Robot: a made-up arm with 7 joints.
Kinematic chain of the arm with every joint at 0, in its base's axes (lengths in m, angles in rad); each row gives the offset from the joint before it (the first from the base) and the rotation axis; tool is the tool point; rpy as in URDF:
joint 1: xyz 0 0 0.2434 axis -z
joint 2: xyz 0 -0.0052 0.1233 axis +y
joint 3: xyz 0 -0.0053 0.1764 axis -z
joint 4: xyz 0 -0.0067 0.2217 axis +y
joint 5: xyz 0 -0.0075 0.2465 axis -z
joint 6: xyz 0 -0.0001 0.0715 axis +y
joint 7: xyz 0 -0.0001 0.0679 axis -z
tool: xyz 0 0 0 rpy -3.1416 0 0
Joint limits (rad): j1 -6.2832..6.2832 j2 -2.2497..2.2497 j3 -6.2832..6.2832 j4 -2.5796..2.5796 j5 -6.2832..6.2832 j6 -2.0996..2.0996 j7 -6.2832..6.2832
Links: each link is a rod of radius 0.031 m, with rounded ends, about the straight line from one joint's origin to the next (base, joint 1, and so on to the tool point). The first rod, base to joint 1, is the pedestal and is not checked.
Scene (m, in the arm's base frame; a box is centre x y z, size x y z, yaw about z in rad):
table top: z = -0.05
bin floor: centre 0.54 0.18 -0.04 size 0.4 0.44 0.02 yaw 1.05
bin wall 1: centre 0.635 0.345 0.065 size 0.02 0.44 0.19 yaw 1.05
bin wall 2: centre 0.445 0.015 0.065 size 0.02 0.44 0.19 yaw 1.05
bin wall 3: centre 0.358 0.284 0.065 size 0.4 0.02 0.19 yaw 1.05
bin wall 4: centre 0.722 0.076 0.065 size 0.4 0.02 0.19 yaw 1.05
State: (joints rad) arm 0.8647 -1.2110 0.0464 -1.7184 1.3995 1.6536 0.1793
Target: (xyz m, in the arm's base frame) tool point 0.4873 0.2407 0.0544
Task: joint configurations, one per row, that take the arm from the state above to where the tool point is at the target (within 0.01 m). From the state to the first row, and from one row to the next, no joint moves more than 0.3 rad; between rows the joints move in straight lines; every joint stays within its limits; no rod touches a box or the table.
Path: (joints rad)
1: 1.1599 -1.2137 0.2052 -1.6713 1.3820 1.5955 0.1793
2: 1.4550 -1.2164 0.3640 -1.6243 1.3644 1.5375 0.1793
3: 1.7502 -1.2191 0.5228 -1.5772 1.3469 1.4794 0.1793
4: 2.0454 -1.2218 0.6816 -1.5301 1.3294 1.4213 0.1793
5: 2.3406 -1.2245 0.8404 -1.4831 1.3118 1.3633 0.1793
6: 2.3835 -1.4294 0.7864 -1.3327 1.2859 1.3119 0.1793
7: 2.4265 -1.6344 0.7325 -1.1823 1.2601 1.2606 0.1793

